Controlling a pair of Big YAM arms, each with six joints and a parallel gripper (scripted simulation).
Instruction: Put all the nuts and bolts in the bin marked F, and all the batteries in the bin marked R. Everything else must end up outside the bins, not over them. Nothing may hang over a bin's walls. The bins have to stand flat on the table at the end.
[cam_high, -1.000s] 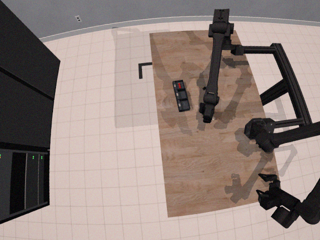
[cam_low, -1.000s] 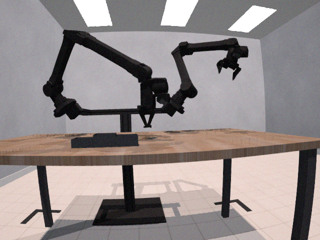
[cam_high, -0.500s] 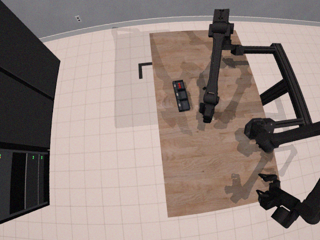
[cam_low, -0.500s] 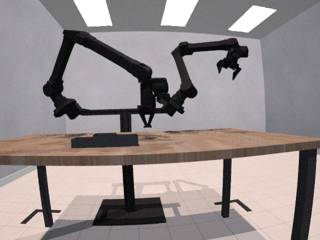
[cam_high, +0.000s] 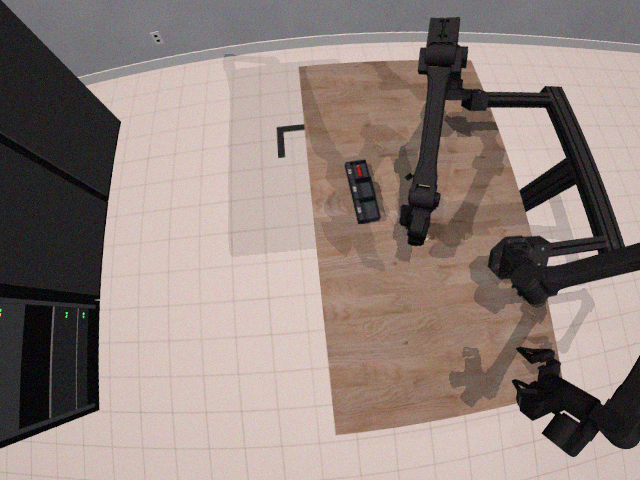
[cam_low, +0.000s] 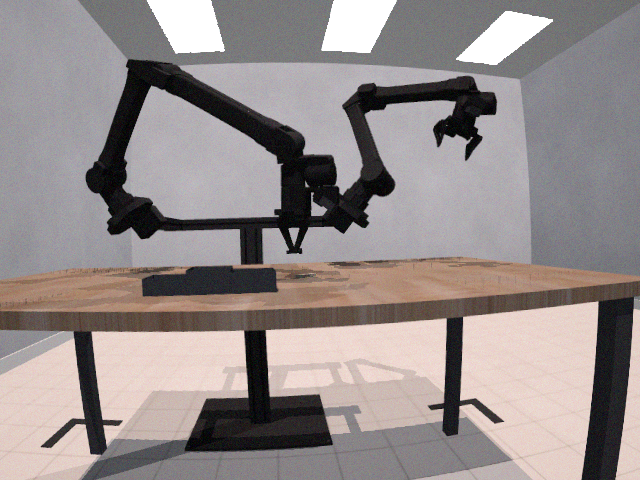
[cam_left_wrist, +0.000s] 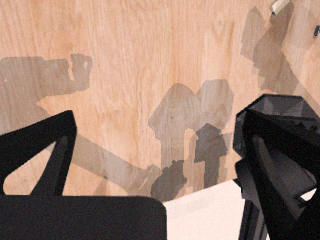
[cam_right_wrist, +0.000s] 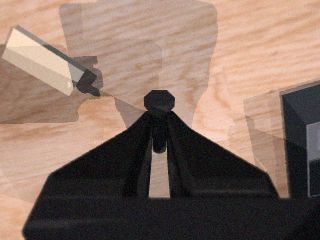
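Now: the black three-compartment bin row 130 mm ahead of my right hand, 180 mm to the right of it and 50 mm below it. Also, from my right hand: beige block 70 mm behind, 30 mm to the left, 70 mm below; then silver piece 150 mm behind, 120 mm to the right, 60 mm below; then black bolt 10 mm to the left.
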